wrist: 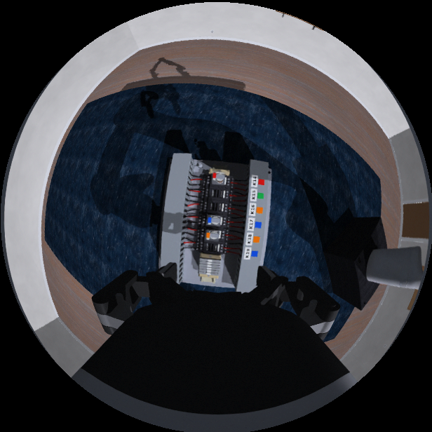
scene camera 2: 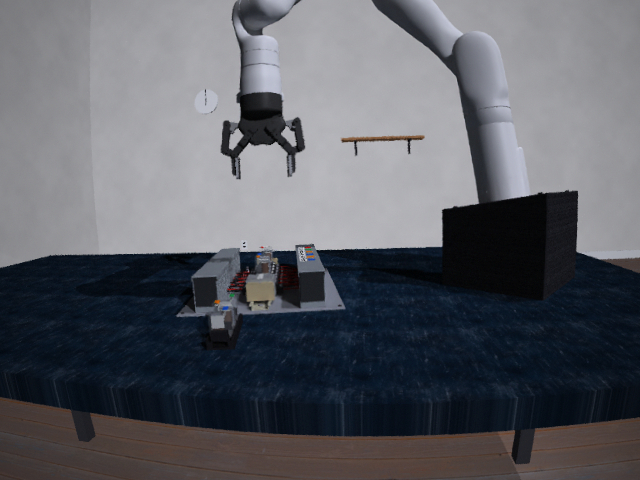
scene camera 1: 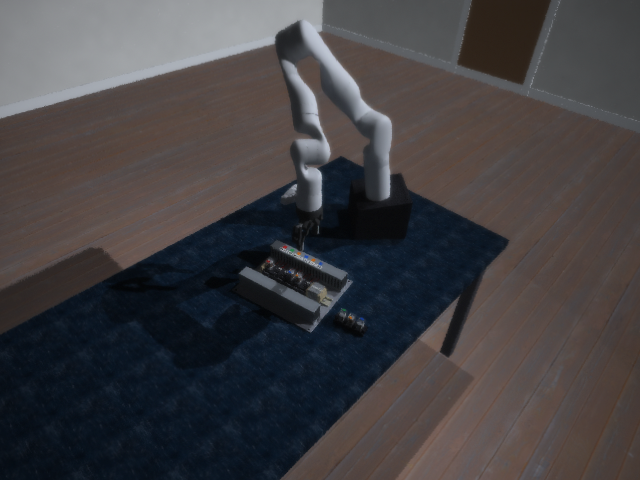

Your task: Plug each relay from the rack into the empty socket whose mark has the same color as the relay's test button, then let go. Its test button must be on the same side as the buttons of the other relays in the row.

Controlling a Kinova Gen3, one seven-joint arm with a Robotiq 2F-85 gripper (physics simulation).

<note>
In view: the gripper (scene camera 2: 264, 177) and a base plate (scene camera 2: 288, 302).
The gripper also shows in the wrist view (wrist: 216, 274) and in scene camera 1 (scene camera 1: 307, 242). The base plate is seen too in the wrist view (wrist: 228, 261).
</note>
